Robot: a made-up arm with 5 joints.
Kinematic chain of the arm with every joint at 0, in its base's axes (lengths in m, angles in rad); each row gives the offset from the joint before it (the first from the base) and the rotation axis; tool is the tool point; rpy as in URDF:
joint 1: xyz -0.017 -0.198 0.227 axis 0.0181 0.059 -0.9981
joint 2: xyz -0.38 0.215 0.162 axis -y
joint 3: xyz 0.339 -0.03 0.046 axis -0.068 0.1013 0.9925
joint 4: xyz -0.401 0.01 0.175 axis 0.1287 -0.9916 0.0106
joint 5: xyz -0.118 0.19 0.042 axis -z
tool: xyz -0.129 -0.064 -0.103 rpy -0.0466 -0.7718 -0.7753
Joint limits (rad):
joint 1: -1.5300..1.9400
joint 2: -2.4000..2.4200
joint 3: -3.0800..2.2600
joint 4: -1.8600..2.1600
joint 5: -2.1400..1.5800
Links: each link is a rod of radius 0.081 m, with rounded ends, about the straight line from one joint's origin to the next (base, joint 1, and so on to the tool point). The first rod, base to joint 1, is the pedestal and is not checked.
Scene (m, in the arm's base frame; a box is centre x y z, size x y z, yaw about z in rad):
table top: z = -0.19
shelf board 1: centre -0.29 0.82 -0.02 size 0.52 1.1 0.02 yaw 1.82
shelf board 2: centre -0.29 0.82 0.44 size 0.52 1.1 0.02 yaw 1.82
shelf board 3: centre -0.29 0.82 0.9 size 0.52 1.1 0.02 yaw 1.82
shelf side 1: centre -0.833 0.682 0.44 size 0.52 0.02 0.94 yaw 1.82
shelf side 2: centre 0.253 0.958 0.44 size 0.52 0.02 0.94 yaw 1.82
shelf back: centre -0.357 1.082 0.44 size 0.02 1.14 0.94 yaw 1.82
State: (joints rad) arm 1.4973 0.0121 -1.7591 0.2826 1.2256
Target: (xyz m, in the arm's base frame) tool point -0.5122 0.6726 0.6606
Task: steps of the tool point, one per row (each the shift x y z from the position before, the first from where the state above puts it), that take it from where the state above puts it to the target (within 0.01 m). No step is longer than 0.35 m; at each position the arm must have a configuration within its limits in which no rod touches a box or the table.
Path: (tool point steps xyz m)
1: 0.0591 0.3204 0.0956
2: -0.0758 0.3229 0.0611
3: -0.1949 0.2658 0.0245
4: -0.2733 0.1649 -0.0090
5: -0.2993 0.0453 -0.0357
6: -0.1058 0.0518 -0.0017
7: -0.1189 0.0296 0.0043
8: -0.1250 0.0042 0.0094
9: -0.1231 -0.0217 0.0133

